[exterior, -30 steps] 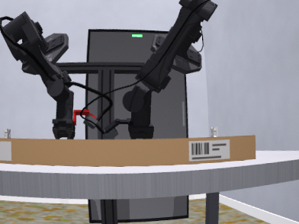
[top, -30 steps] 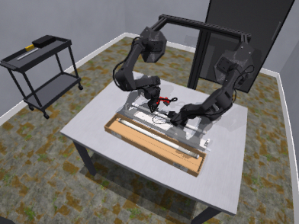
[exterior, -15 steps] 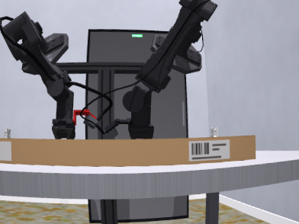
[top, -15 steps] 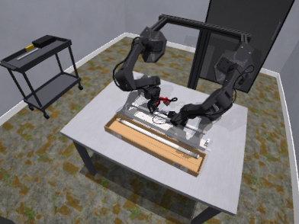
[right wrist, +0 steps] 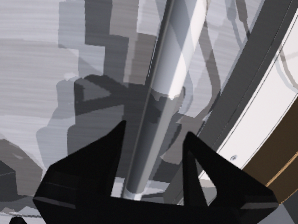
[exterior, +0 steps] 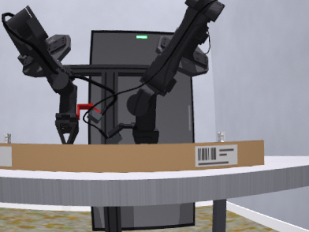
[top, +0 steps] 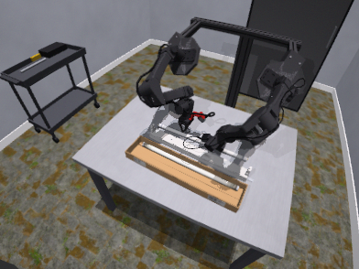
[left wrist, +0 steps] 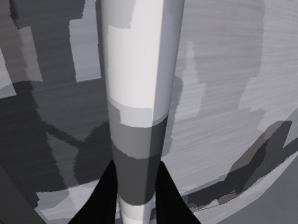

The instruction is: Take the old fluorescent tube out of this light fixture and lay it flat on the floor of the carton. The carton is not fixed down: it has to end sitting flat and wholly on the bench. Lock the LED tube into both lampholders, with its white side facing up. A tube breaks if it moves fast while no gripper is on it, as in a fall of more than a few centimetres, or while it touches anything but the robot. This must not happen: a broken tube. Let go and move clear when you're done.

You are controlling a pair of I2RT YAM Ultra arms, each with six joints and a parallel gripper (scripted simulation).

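Now: right hand 12 cm to the right of the LED tube, 4 cm above it and 1 cm short of it. Also, from my right hand: light fixture 13 cm to the left, 11 cm ahead; carton 26 cm ahead, 12 cm to the left, 2 cm below; old fluorescent tube 21 cm ahead, 13 cm to the left, 3 cm below.
Right now the LED tube is 12 cm to the right of my left hand and 1 cm below it. Round my left hand: light fixture: 10 cm to the right, 10 cm ahead, 3 cm above; carton: 25 cm ahead, 11 cm to the right, 1 cm above; old fluorescent tube: 20 cm ahead, 11 cm to the right.
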